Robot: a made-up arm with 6 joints. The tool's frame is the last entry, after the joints. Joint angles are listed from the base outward. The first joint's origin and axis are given. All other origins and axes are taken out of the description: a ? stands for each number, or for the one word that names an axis. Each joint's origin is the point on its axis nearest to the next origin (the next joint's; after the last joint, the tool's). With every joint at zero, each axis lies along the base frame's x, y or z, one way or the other. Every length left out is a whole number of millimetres.
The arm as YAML. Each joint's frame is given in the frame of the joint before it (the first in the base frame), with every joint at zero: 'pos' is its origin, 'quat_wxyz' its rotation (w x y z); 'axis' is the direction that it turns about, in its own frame. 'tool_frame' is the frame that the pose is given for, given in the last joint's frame.
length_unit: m
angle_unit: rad
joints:
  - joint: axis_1
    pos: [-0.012, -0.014, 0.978]
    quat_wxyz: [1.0, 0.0, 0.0, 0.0]
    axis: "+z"
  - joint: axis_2
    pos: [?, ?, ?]
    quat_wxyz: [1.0, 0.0, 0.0, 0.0]
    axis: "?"
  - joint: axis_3
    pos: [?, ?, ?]
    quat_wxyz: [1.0, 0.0, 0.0, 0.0]
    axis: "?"
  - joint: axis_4
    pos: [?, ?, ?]
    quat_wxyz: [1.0, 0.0, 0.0, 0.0]
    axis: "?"
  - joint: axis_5
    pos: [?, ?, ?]
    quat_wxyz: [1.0, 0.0, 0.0, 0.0]
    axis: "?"
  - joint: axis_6
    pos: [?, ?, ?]
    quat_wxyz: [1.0, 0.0, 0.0, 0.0]
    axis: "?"
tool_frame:
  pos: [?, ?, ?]
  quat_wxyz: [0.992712, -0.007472, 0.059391, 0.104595]
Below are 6 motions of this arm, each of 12 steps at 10 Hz.
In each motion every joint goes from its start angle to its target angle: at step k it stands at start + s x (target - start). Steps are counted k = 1, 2, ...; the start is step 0. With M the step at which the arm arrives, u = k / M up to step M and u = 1 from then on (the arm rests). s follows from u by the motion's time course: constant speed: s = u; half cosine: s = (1 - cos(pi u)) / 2; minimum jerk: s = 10 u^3 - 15 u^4 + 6 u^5.
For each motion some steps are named. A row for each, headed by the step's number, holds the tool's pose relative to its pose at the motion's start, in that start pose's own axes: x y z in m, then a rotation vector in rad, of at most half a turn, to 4 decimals.
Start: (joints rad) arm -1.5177 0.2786 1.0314 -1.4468 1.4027 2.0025
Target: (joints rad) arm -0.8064 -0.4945 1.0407 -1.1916 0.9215 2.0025
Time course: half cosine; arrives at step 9
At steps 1, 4, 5, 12:
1: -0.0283 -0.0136 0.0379 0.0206 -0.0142 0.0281
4: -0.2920 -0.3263 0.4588 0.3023 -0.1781 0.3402
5: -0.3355 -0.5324 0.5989 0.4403 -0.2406 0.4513
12: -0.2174 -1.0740 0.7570 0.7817 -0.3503 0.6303

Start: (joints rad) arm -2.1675 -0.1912 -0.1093 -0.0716 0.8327 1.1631
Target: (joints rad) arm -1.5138 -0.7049 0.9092 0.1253 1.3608 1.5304
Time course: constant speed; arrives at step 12
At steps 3, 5, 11, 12:
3: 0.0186 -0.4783 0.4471 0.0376 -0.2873 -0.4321
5: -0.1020 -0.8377 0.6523 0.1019 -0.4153 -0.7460
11: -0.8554 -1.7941 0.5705 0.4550 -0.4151 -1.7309
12: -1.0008 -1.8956 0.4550 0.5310 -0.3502 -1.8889

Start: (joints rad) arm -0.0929 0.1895 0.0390 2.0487 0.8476 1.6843
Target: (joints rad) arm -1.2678 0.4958 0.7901 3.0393 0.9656 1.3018
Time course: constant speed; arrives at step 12
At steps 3, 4, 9, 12:
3: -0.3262 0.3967 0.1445 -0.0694 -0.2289 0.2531
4: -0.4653 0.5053 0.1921 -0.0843 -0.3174 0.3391
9: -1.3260 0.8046 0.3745 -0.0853 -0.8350 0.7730
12: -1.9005 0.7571 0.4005 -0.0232 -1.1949 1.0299

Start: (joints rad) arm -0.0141 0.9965 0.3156 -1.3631 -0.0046 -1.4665
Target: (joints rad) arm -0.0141 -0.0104 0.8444 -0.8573 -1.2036 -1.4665
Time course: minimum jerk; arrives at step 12
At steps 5, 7, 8, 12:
5: -0.3095 0.2554 -0.8028 -0.1427 0.5339 -0.2181
7: -0.9003 0.4715 -1.2819 -0.4280 0.8983 -0.3237
8: -1.2226 0.5514 -1.3969 -0.5876 1.0152 -0.3358
12: -1.7459 0.6449 -1.4441 -0.8492 1.1313 -0.3079

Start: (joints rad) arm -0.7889 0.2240 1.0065 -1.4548 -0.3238 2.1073
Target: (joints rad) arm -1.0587 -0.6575 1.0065 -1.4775 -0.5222 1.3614
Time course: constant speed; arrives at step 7
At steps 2, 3, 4, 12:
2: -0.2724 -0.2454 0.3486 0.0492 -0.1954 -0.1006
3: -0.4322 -0.3183 0.5287 0.0598 -0.2968 -0.1306
4: -0.6026 -0.3554 0.7084 0.0614 -0.3982 -0.1466
12: -1.1399 -0.2483 1.2104 0.0161 -0.6821 -0.1113

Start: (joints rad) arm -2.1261 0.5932 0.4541 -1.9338 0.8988 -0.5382
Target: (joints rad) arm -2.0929 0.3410 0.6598 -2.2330 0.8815 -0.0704
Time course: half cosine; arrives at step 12
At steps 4, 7, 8, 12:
4: -0.0514 0.1348 -0.1021 0.0223 0.0499 -0.0181
7: -0.1501 0.3520 -0.2323 0.0542 0.1418 -0.0432
8: -0.1864 0.4238 -0.2668 0.0637 0.1750 -0.0498
12: -0.2686 0.5756 -0.3267 0.0821 0.2499 -0.0602

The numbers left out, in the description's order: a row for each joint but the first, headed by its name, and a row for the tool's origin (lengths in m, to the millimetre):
axis_2: xyz 0.104 0.026 0.0, axis +y
axis_3: xyz 0.022 0.0 0.528, axis -y
axis_4: xyz 1.334 0.0 0.133, axis -x
axis_5: xyz 0.0 -0.047 0.024, axis -y
axis_6: xyz 0.207 0.0 0.004, axis -x
tool: xyz 0.0 0.015 -0.013

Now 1 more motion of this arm.
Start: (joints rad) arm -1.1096 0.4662 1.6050 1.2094 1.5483 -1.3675
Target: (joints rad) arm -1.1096 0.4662 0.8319 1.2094 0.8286 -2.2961
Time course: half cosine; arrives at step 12
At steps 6, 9, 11, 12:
6: -0.1238 0.0802 -0.5215 0.8614 -0.1089 -0.4062
9: -0.2058 0.2722 -0.8668 1.4198 -0.2326 -0.7460
11: -0.2329 0.3699 -0.9801 1.6058 -0.2862 -0.8877
12: -0.2363 0.3838 -0.9944 1.6293 -0.2936 -0.9072

